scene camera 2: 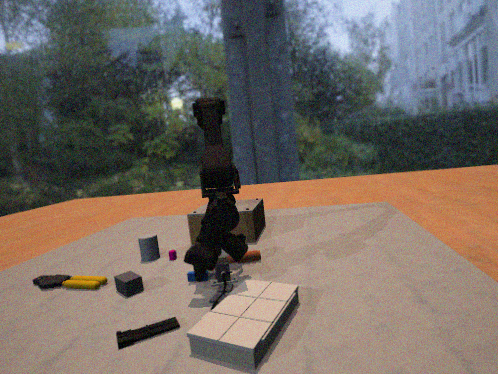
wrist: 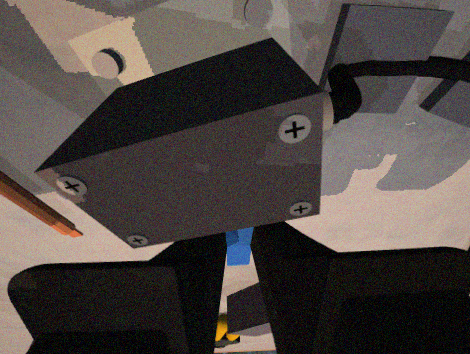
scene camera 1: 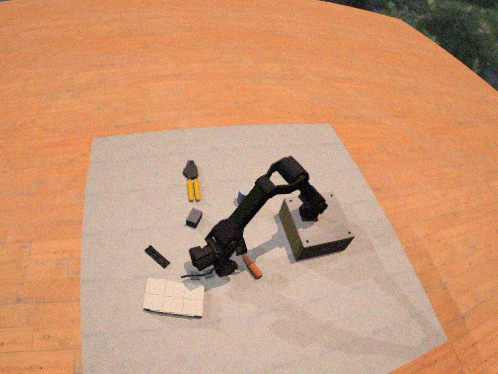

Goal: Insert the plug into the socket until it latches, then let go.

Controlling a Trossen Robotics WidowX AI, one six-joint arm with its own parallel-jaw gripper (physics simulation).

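Where they show: gripper, fingertip midpoint: (scene camera 2: 198,280); arm's base, link origin: (scene camera 1: 308,214).
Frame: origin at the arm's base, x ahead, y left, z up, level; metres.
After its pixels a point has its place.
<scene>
The blue plug (scene camera 2: 191,276) {x 0.351, y 0.099, z -0.086 m} (wrist: 239,256) {x 0.346, y 0.098, z -0.079 m} shows between the fingers in the wrist view, beside the near edge of the socket housing. My gripper (wrist: 236,209) {x 0.341, y 0.111, z -0.098 m} is shut on it, low over the mat. The socket housing (scene camera 2: 222,271) {x 0.337, y 0.173, z -0.075 m} (wrist: 210,175) is a dark grey box with a screw at each corner of the face seen in the wrist view. It sits turned at a slant to the fingers, and a black cable (wrist: 410,67) {x 0.372, y 0.193, z -0.098 m} leaves its right side. The housing's edge hides the plug's front end and the socket opening, so I cannot tell how deep the plug sits.
An orange-handled screwdriver (scene camera 1: 252,268) {x 0.212, y 0.178, z -0.079 m} (scene camera 2: 247,257) {x 0.217, y 0.184, z -0.087 m} lies close beside the gripper. A white tiled box (scene camera 1: 173,299) {x 0.477, y 0.301, z -0.070 m} (scene camera 2: 240,317) {x 0.512, y 0.292, z -0.069 m} stands near the cable. A black bar (scene camera 1: 157,256) {x 0.541, y 0.132, z -0.096 m}, a grey block (scene camera 1: 194,218) {x 0.411, y -0.019, z -0.069 m}, yellow-handled pliers (scene camera 1: 193,190) {x 0.422, y -0.165, z -0.086 m}, a grey cylinder (scene camera 2: 149,249) {x 0.236, y -0.116, z -0.069 m} and a large box (scene camera 1: 327,232) {x -0.058, y 0.082, z 0.000 m} stand around.
</scene>
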